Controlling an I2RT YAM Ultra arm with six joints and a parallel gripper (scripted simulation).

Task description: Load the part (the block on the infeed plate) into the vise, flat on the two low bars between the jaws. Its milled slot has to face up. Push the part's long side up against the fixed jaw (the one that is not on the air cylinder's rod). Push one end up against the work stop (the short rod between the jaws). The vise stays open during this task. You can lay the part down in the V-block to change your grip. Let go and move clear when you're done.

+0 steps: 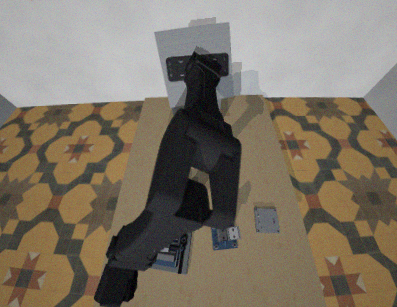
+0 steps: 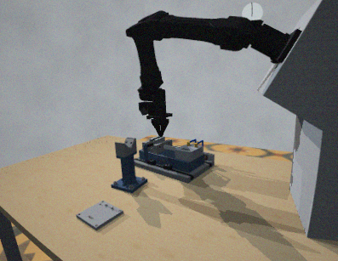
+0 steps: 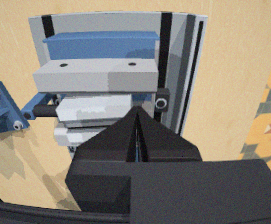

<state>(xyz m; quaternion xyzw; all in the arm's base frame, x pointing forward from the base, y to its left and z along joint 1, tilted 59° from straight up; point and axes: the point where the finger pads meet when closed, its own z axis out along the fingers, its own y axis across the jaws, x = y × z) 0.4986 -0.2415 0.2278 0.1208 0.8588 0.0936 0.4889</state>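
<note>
Right now the part is 3 cm to the left of my hand and 1 cm below it. The rest, counted from my hand: fixed jaw 3 cm ahead, 3 cm to the left, 4 cm below; moving jaw 3 cm behind, 4 cm to the left, 4 cm below; work stop 1 cm ahead, 8 cm to the left, 2 cm below.
</note>
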